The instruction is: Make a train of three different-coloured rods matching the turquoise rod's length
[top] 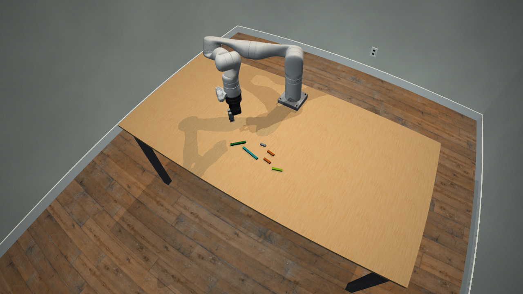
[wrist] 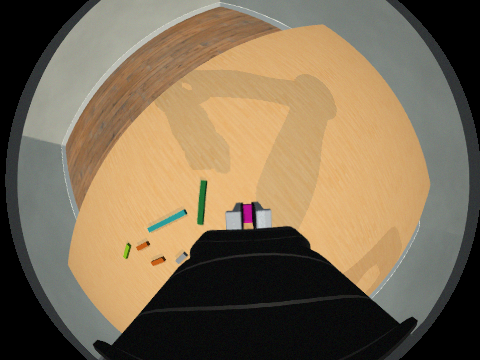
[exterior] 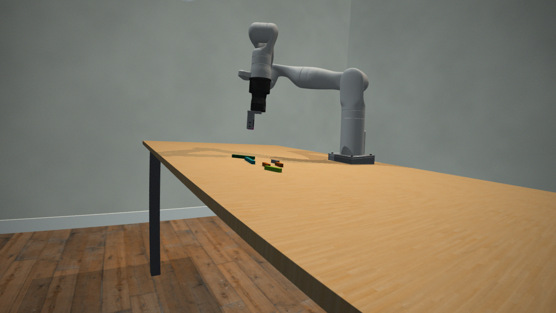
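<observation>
The grey rod is 170 mm to the left of my hand and 110 mm below it. Also, from my hand: green rod 50 mm ahead, 60 mm to the left, 110 mm below; turquoise rod 70 mm ahead, 140 mm to the left, 110 mm below; magenta rod 10 mm below.
</observation>
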